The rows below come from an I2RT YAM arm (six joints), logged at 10 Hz.
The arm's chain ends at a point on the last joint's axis. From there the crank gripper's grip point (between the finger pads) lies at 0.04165 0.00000 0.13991 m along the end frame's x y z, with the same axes.
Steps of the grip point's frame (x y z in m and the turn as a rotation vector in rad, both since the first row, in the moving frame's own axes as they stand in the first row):
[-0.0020 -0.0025 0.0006 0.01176 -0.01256 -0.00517]
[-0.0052 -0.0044 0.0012 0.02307 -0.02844 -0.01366]
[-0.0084 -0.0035 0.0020 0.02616 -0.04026 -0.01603]
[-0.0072 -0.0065 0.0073 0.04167 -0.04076 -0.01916]
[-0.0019 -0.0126 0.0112 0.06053 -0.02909 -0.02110]
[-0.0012 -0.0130 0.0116 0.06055 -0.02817 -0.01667]
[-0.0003 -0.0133 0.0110 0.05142 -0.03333 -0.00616]
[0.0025 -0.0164 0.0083 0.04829 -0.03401 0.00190]
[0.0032 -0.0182 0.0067 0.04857 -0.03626 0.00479]
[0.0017 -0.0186 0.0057 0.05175 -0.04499 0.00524]
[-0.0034 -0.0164 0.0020 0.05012 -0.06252 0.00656]
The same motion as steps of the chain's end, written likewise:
[-0.0002 -0.0006 0.0001 0.01176 -0.01256 -0.00517]
[-0.0012 -0.0006 0.0001 0.02307 -0.02844 -0.01366]
[-0.0027 0.0008 0.0005 0.02616 -0.04026 -0.01603]
[-0.0014 0.0001 0.0059 0.04167 -0.04076 -0.01916]
[0.0023 -0.0033 0.0103 0.06053 -0.02909 -0.02110]
[0.0028 -0.0038 0.0108 0.06055 -0.02817 -0.01667]
[0.0044 -0.0058 0.0099 0.05142 -0.03333 -0.00616]
[0.0073 -0.0097 0.0071 0.04829 -0.03401 0.00190]
[0.0083 -0.0116 0.0054 0.04857 -0.03626 0.00479]
[0.0080 -0.0115 0.0042 0.05175 -0.04499 0.00524]
[0.0054 -0.0096 -0.0002 0.05012 -0.06252 0.00656]

